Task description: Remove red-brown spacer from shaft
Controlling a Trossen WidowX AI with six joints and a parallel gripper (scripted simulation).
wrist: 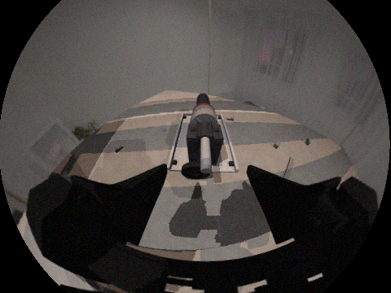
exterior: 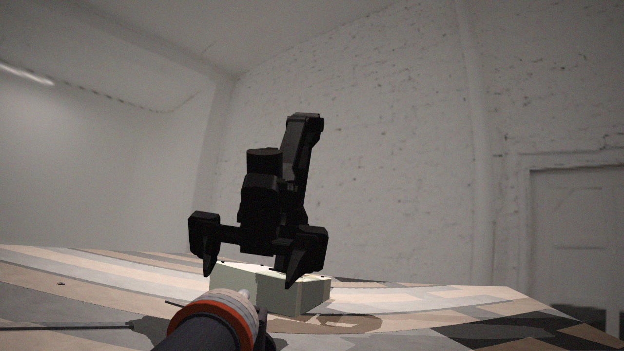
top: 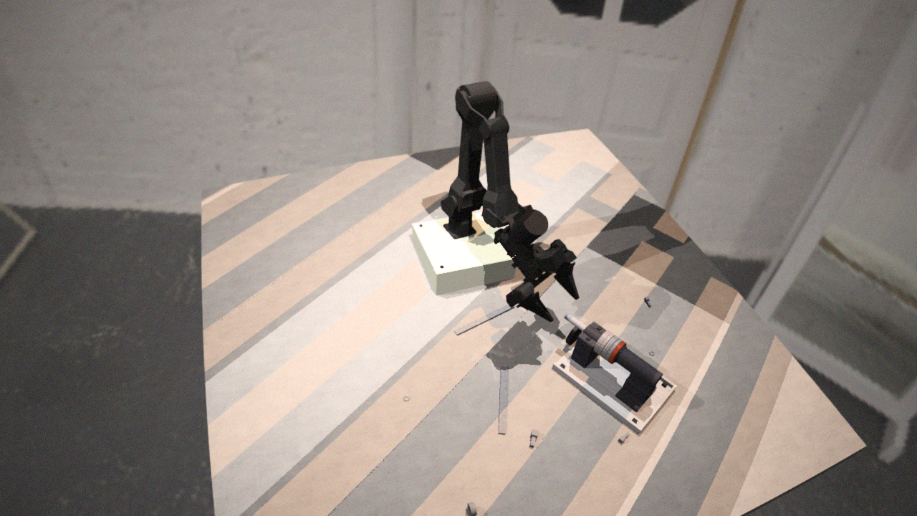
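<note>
Now: the pale shaft 8 cm ahead of my gripper tip, 3 cm to the left of it and 1 cm below it. From my gripper tip the other things lie so: red-brown spacer (14 cm ahead, 4 cm to the left, 2 cm below).
</note>
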